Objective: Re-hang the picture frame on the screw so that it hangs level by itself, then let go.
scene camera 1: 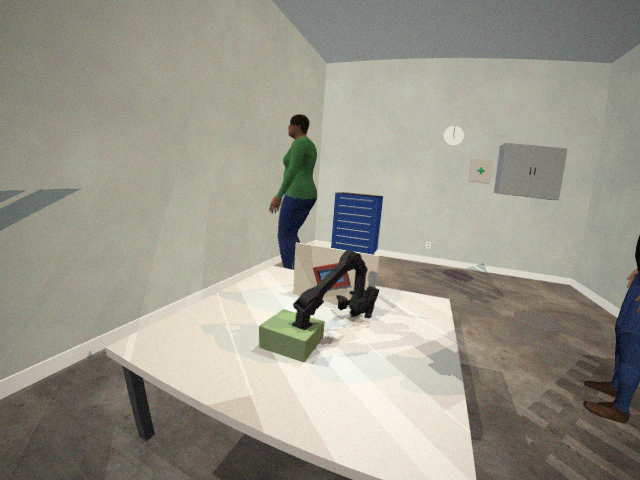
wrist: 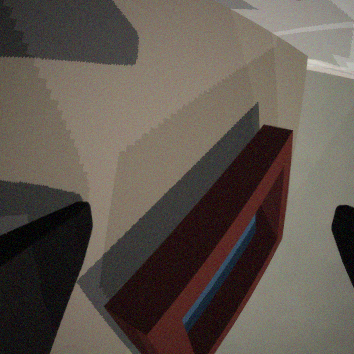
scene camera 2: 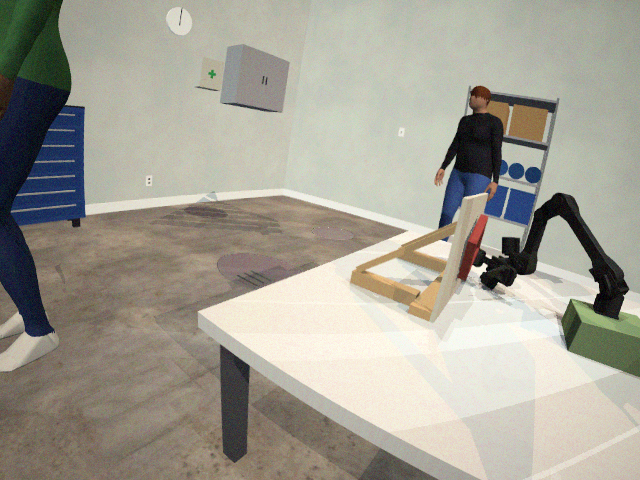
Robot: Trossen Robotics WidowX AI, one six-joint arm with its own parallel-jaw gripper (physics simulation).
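Where they show: gripper, fingertip midpoint: (scene camera 1: 343,294) (wrist: 218,217) (scene camera 2: 476,267); arm's base at its link origin: (scene camera 1: 302,324) (scene camera 2: 605,313).
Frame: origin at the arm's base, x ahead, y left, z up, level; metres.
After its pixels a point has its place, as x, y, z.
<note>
The picture frame (scene camera 1: 324,268) @[0.404, 0.119, 0.117] (scene camera 2: 472,249) @[0.403, 0.182, 0.087] (wrist: 210,225) @[0.427, 0.040, 0.024] is red with a blue picture. It is against the front of an upright beige panel (scene camera 1: 303,258) (scene camera 2: 455,253) (wrist: 150,75) and looks tilted in scene camera 1. My gripper (scene camera 1: 355,304) (scene camera 2: 483,268) @[0.412, 0.000, -0.005] (wrist: 218,217) @[0.412, 0.000, -0.005] is open and empty in front of the panel, close to the frame. In the wrist view its fingers stand wide apart at the left and right, with the frame slanting through the gap between them, not gripped. The screw does not show, and my arm covers part of the frame in scene camera 1.
The panel stands on a white table (scene camera 1: 206,382) @[-0.393, 0.126, -0.090] (scene camera 2: 310,325) @[0.591, 0.575, -0.090], with a wooden brace (scene camera 2: 385,285) @[0.578, 0.299, -0.058] behind it. My arm's base is on a green block (scene camera 1: 289,335) @[-0.104, -0.010, 0.006] (scene camera 2: 599,335) @[0.019, 0.141, -0.021]. A person in green (scene camera 1: 299,170) (scene camera 2: 36,155) and one in black (scene camera 2: 478,139) stand beyond the table.
</note>
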